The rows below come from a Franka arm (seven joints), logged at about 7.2 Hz.
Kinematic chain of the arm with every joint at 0, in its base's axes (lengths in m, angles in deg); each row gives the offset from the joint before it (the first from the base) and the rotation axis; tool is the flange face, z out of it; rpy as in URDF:
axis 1: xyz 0 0 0.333 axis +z
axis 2: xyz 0 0 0 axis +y
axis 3: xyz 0 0 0.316 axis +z
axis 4: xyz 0.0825 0 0 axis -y
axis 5: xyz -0.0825 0 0.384 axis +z
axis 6: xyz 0 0 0 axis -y
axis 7: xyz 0.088 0 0 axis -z
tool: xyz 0 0 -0.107 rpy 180 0 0
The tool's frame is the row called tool.
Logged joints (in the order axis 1, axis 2, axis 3, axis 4, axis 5, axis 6, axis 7), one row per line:
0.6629, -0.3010, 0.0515, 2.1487, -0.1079, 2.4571, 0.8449
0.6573, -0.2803, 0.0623, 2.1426, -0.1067, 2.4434, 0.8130
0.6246, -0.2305, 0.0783, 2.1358, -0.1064, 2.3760, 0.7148
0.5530, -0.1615, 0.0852, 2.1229, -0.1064, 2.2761, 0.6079
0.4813, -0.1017, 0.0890, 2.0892, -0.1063, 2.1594, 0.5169
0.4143, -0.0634, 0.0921, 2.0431, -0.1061, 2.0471, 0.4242
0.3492, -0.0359, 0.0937, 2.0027, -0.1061, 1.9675, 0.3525
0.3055, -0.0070, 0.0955, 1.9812, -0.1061, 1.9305, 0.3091
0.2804, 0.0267, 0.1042, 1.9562, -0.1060, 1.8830, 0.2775
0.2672, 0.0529, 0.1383, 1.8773, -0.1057, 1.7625, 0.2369
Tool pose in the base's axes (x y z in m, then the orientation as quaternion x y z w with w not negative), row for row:
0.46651, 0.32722, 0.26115, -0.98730, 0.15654, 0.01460, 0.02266
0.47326, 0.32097, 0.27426, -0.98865, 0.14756, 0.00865, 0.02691
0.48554, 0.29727, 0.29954, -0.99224, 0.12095, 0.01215, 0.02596
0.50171, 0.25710, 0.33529, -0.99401, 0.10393, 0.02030, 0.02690
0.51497, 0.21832, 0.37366, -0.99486, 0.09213, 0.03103, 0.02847
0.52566, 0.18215, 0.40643, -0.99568, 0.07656, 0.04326, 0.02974
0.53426, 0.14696, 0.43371, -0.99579, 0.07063, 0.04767, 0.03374
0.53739, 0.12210, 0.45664, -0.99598, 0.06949, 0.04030, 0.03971
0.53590, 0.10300, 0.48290, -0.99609, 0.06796, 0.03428, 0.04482
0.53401, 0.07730, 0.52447, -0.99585, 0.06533, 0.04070, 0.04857
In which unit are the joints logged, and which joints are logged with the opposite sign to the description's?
The joints are logged in radians. Opposite sign: axis 2, axis 3, axis 4, axis 5.
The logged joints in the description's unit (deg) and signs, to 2 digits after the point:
37.98, 17.25, -2.95, -123.11, 6.18, 140.78, 48.41
37.66, 16.06, -3.57, -122.76, 6.11, 140.00, 46.58
35.79, 13.21, -4.49, -122.37, 6.10, 136.13, 40.96
31.68, 9.25, -4.88, -121.63, 6.10, 130.41, 34.83
27.58, 5.83, -5.10, -119.70, 6.09, 123.72, 29.62
23.74, 3.63, -5.28, -117.06, 6.08, 117.29, 24.30
20.01, 2.06, -5.37, -114.75, 6.08, 112.73, 20.20
17.50, 0.40, -5.47, -113.51, 6.08, 110.61, 17.71
16.07, -1.53, -5.97, -112.08, 6.07, 107.89, 15.90
15.31, -3.03, -7.92, -107.56, 6.06, 100.98, 13.57

